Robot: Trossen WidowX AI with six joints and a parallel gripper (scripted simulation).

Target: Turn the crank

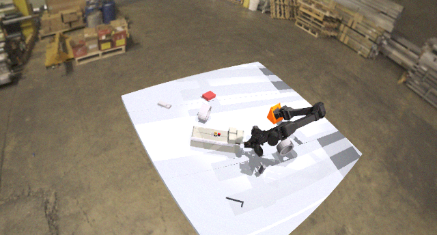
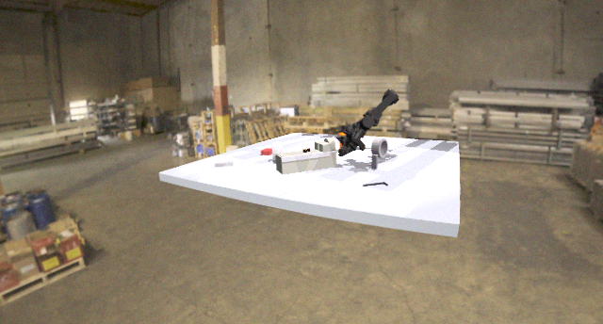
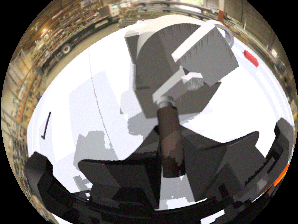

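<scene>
Now: gripper tip 3 cm below the dark crank handle, 1 cm to the right of it and 1 cm past it. Also, from my gripper tip: hex key 26 cm ahead, 22 cm to the left, 4 cm below; red pointer 12 cm to the right, 9 cm ahead, 4 cm above; small clip 16 cm to the left, 3 cm ahead, 1 cm below.
</scene>
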